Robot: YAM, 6 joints.
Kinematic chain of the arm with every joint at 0, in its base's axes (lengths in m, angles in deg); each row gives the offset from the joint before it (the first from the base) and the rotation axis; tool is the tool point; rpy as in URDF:
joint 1: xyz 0 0 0.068 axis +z
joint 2: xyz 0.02 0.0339 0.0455 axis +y
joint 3: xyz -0.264 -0.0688 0 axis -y
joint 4: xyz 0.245 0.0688 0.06 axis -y
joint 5: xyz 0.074 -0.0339 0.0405 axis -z
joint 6: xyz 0.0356 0 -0.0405 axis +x
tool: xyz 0 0 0 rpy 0 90 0
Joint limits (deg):
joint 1: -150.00..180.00
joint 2: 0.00..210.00
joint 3: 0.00..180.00
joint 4: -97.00..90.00
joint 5: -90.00..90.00
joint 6: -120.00..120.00
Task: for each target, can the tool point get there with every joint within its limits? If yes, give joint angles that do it. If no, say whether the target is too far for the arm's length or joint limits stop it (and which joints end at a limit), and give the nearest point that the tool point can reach.
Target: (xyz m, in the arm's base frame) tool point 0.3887 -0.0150 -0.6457
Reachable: no: too far | nearest point 0.3274 -0.0126 -0.3716 | short by 0.281 m
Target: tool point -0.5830 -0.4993 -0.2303
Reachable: no: too far | nearest point -0.4471 -0.3829 -0.1480 | short by 0.197 m
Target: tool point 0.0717 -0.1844 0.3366
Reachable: yes | joints -78.05 56.52 54.93 -32.47 -63.82 17.32
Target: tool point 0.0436 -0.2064 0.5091
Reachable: yes | joints -85.70 66.66 69.63 54.11 -51.88 30.18
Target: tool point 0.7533 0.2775 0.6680
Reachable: no: too far | nearest point 0.4980 0.1834 0.4753 | short by 0.333 m
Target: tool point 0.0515 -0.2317 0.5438
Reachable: yes | joints 110.47 27.02 120.34 -41.35 -67.02 -7.23
